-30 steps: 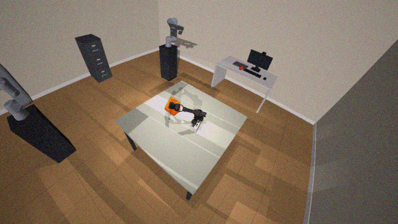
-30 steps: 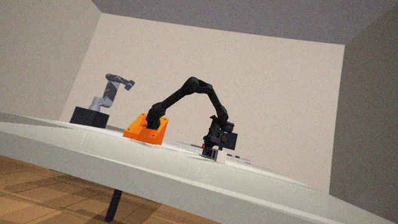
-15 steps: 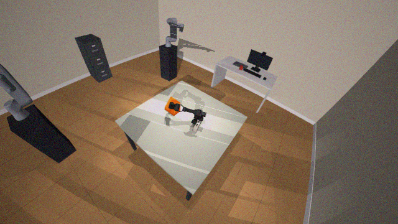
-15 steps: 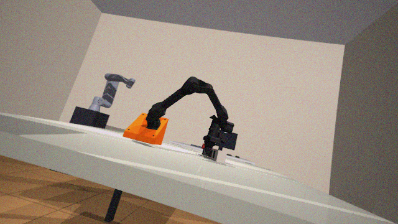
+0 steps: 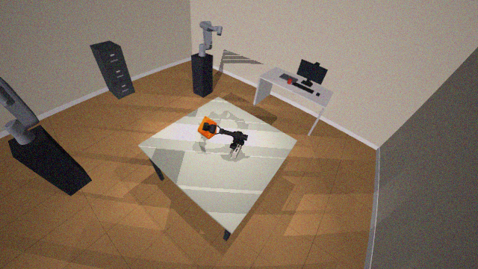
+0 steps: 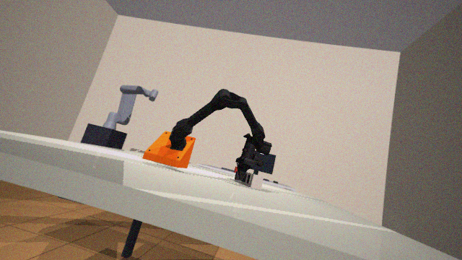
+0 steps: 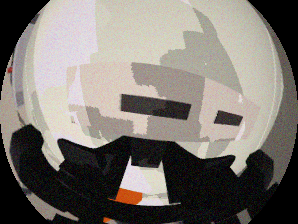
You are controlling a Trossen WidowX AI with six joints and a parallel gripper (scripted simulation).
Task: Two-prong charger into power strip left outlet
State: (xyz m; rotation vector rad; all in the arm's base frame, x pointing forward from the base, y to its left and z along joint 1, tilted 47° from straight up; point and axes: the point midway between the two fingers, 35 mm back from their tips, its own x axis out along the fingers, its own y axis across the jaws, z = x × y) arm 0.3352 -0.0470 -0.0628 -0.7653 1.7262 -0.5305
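The two-prong charger lies 20 mm ahead of my gripper tip and 10 mm above it.
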